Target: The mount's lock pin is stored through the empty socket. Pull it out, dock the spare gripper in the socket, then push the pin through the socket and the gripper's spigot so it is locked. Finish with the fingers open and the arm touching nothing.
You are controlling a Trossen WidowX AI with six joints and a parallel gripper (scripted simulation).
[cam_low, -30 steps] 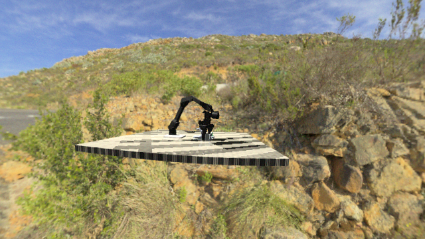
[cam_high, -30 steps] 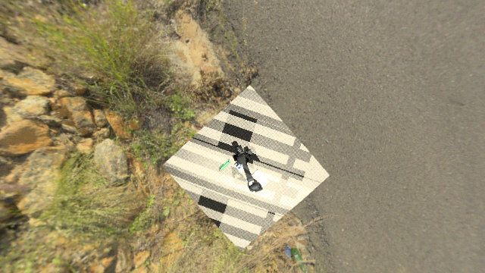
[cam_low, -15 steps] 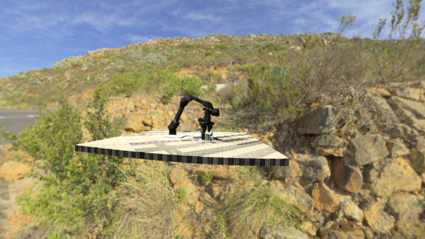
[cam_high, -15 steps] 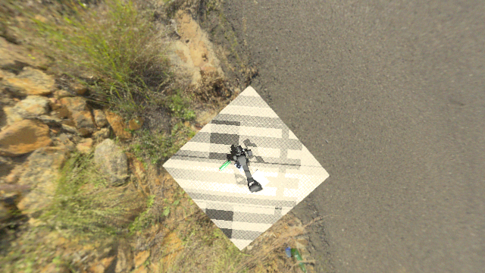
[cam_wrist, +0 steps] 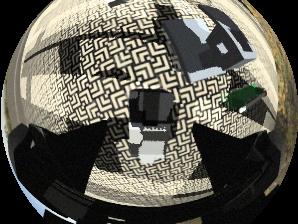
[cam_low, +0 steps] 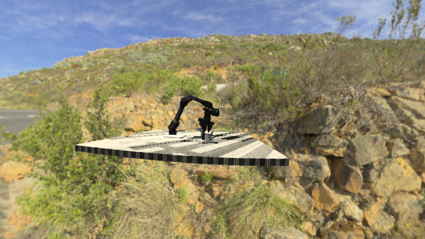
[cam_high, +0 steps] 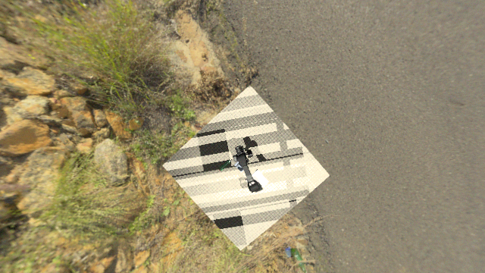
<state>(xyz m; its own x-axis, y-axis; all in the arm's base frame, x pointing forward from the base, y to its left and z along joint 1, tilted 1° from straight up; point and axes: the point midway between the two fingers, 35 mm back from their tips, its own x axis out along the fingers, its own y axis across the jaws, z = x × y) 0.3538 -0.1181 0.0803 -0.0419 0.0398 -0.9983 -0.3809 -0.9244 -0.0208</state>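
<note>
My gripper tip is now 20 mm short of the spare gripper, 10 mm to the left of it and 40 mm above it. The rest, counted from my gripper tip: grey mount (70 mm behind, 110 mm to the left, 10 mm below); then green strip (40 mm ahead, 230 mm to the left, 40 mm below).
</note>
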